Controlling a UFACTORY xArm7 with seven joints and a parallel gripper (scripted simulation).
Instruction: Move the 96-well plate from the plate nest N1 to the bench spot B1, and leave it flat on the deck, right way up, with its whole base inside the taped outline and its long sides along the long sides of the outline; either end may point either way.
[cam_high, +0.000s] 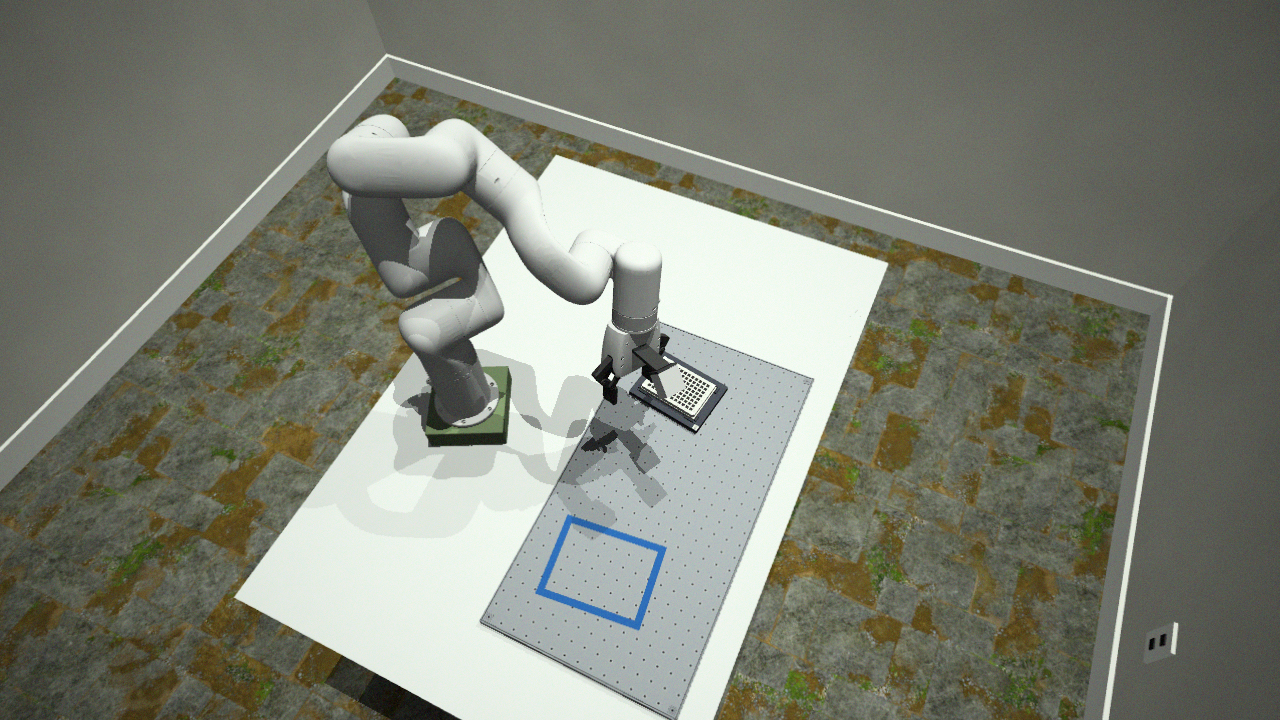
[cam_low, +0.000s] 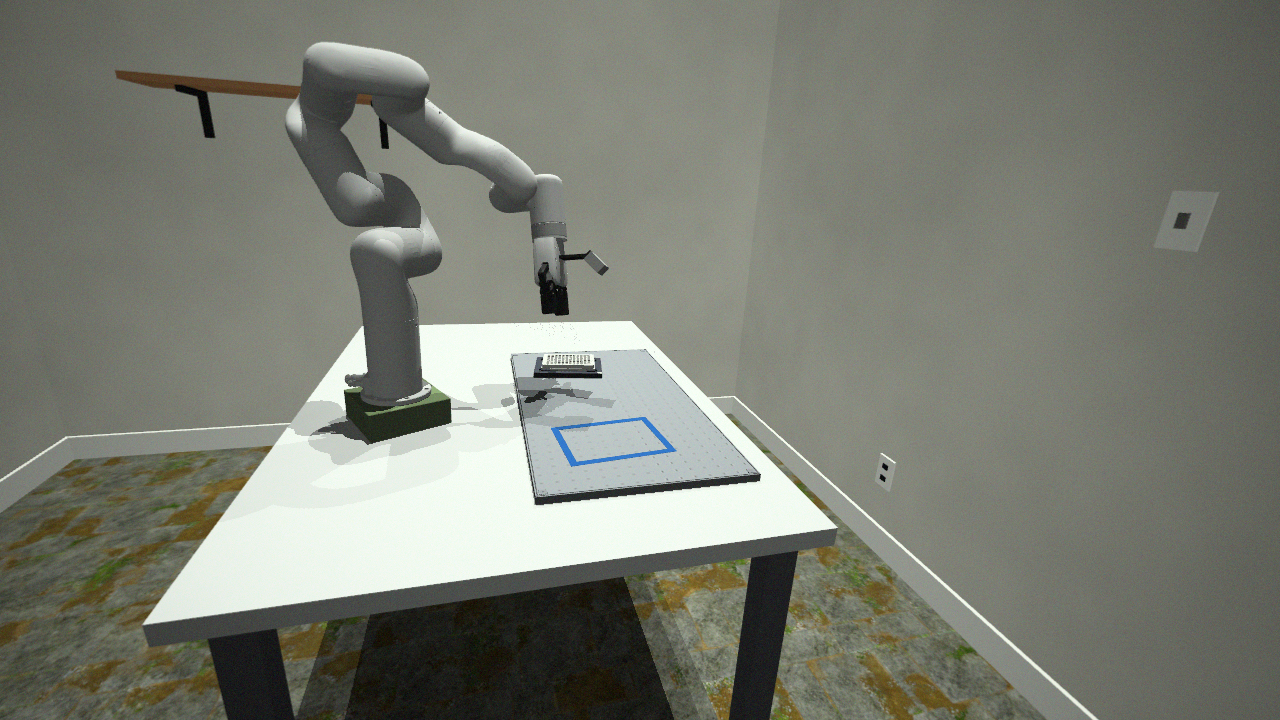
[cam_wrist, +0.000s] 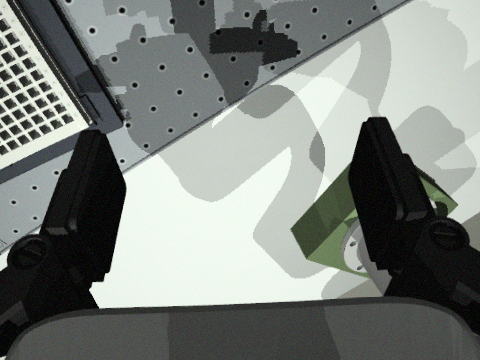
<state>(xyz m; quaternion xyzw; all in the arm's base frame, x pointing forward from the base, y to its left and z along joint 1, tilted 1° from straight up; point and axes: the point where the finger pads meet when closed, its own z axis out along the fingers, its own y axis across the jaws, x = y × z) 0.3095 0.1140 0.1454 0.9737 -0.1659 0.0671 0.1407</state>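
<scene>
Now: the white 96-well plate 40 mm ahead of my hand, 120 mm to the left of it and 160 mm below it. Also, from my hand: dark plate nest: 40 mm ahead, 120 mm to the left, 170 mm below.
</scene>
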